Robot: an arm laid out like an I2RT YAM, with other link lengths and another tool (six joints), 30 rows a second.
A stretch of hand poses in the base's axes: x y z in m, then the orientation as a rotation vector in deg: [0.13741 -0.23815 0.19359 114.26 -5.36 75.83]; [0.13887 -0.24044 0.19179 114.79 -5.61 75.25]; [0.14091 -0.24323 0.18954 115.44 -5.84 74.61]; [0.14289 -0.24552 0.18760 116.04 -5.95 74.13]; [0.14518 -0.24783 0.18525 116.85 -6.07 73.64]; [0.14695 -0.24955 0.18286 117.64 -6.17 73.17]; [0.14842 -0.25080 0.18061 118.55 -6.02 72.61]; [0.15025 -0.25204 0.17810 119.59 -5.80 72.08]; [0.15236 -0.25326 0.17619 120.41 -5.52 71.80]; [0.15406 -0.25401 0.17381 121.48 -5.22 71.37]
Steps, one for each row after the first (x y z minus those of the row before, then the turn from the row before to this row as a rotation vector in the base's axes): [0.00146 -0.00229 -0.00180 0.35 0.49 -0.25]; [0.00204 -0.00279 -0.00225 0.42 0.57 -0.22]; [0.00198 -0.00229 -0.00194 0.38 0.49 -0.09]; [0.00229 -0.00231 -0.00235 0.55 0.57 -0.02]; [0.00177 -0.00172 -0.00239 0.53 0.55 0.00]; [0.00147 -0.00125 -0.00225 0.50 0.72 0.15]; [0.00183 -0.00124 -0.00251 0.59 0.76 0.26]; [0.00211 -0.00122 -0.00191 0.47 0.54 0.33]; [0.00170 -0.00075 -0.00238 0.62 0.72 0.37]
